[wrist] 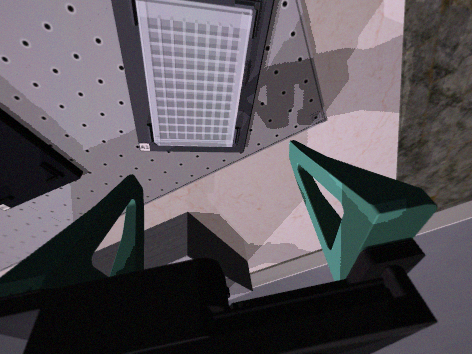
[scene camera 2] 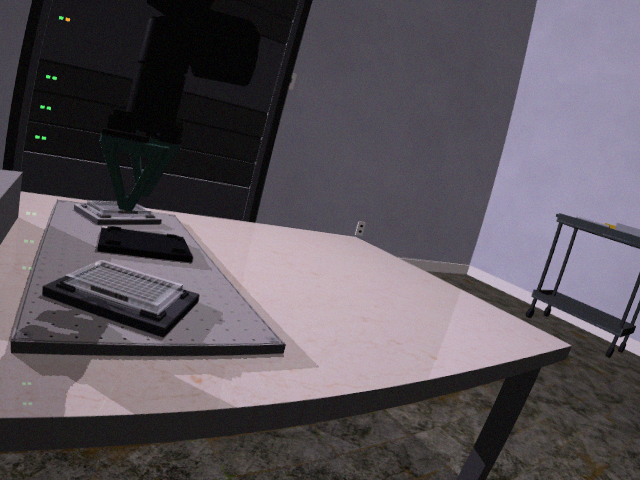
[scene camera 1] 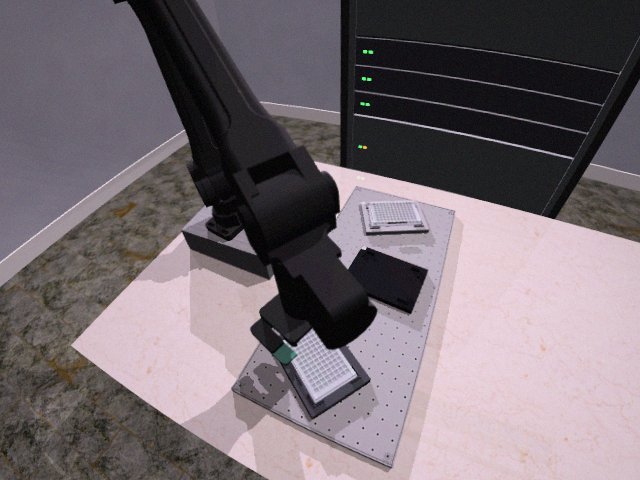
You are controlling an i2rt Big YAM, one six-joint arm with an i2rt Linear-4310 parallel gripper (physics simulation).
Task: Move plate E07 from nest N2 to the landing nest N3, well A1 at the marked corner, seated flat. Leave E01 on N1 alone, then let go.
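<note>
My gripper (scene camera 2: 125,207) (wrist: 213,164) is open and empty. It hangs above the near end of the perforated board, fingers pointing down; the arm hides part of it in scene view 1. A clear gridded plate (scene camera 1: 323,369) (scene camera 2: 124,286) (wrist: 195,80) sits in the near dark nest (scene camera 1: 361,380) (scene camera 2: 180,315) (wrist: 131,75), ahead of the fingertips in the wrist view. That nest has an A1 tag (wrist: 144,147) at one corner. The middle black nest (scene camera 1: 390,279) (scene camera 2: 144,243) (wrist: 30,160) is empty. Another plate (scene camera 1: 394,213) sits in the far light-grey nest (scene camera 1: 395,230) (scene camera 2: 147,219). Plate names are not readable.
The nests stand in a row on the perforated board (scene camera 1: 398,361) (scene camera 2: 232,315). The arm's base block (scene camera 1: 227,253) (wrist: 165,237) stands beside the board. A dark server rack (scene camera 1: 347,103) stands behind the table. A trolley (scene camera 2: 584,310) stands far right in scene view 2.
</note>
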